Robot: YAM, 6 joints.
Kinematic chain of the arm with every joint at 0, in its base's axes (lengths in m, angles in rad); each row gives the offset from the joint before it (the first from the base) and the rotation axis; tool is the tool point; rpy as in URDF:
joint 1: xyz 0 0 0.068 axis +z
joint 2: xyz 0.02 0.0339 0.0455 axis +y
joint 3: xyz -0.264 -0.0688 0 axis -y
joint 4: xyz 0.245 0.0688 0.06 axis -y
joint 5: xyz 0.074 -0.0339 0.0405 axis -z
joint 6: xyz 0.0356 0 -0.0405 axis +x
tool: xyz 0 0 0 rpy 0 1.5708 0
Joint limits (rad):
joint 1: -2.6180..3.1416
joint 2: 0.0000..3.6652
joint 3: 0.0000..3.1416
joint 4: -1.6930..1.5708
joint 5: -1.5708..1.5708
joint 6: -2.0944..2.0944
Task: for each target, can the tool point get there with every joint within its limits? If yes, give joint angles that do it. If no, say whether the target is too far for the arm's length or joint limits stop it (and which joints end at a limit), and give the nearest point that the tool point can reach.
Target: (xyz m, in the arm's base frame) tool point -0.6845 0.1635 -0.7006
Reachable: no: too far | nearest point -0.4372 0.1044 -0.3195 | short by 0.458 m
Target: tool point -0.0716 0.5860 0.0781
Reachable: yes | joints 1.6341 2.8562 2.2404 0.4082 -1.3098 -1.1407
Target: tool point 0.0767 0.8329 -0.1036
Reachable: no: too far | nearest point 0.0573 0.6222 -0.0473 | short by 0.219 m
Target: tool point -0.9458 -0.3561 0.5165
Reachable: no: too far | nearest point -0.5227 -0.2881 0.3513 | short by 0.459 m
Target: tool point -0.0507 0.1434 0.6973
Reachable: yes | joints 1.6989 1.6226 2.6666 0.0168 -1.1173 -0.3351
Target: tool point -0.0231 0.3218 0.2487
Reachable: yes | joints 1.5709 1.7919 1.4665 -1.3185 -0.7035 0.5311
